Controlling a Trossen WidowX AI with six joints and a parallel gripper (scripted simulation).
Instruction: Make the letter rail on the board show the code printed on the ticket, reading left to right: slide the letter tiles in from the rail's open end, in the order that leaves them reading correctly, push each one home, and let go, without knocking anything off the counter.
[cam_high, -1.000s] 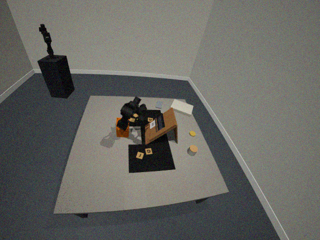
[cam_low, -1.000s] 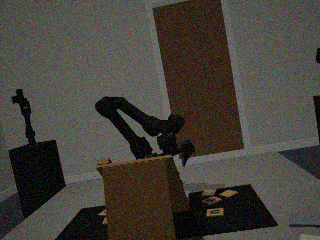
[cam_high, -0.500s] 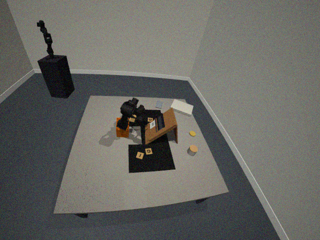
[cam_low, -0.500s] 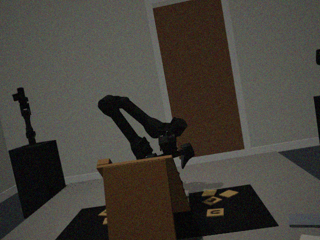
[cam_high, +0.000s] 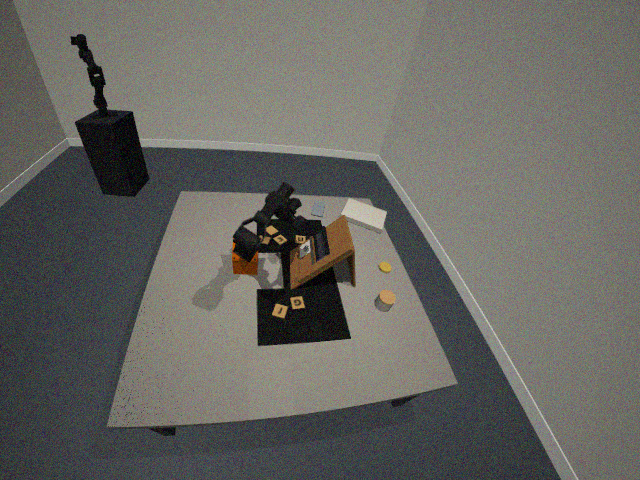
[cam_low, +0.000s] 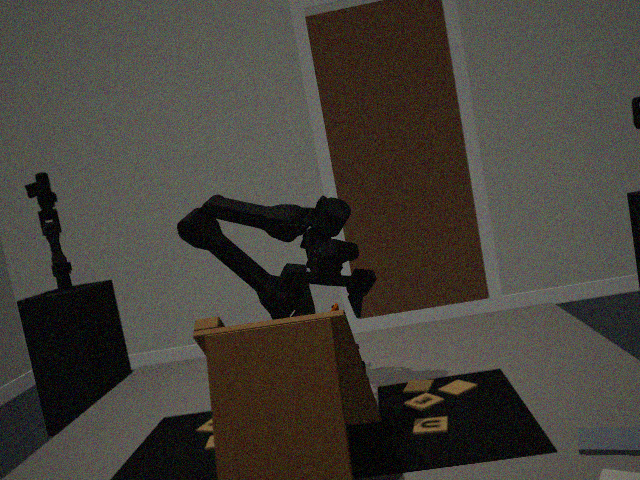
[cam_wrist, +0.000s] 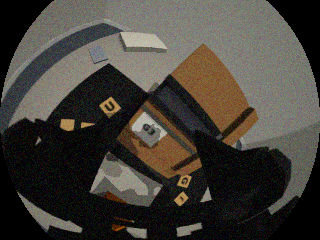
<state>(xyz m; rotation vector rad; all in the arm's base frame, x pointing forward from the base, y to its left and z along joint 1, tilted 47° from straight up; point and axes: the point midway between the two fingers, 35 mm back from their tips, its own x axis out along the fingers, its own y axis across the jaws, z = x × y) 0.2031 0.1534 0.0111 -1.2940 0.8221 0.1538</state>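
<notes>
Right now my gripper tip is 130 mm above the white ticket, 40 mm short of it and 10 mm to the left of it. From my gripper tip the other things lie so: yellow disc: 490 mm ahead, 210 mm below, 10 mm to the right; then black mat: 220 mm below, 80 mm to the right, 30 mm behind; then grey-blue card: 440 mm to the left, 220 mm below, 130 mm ahead.
</notes>
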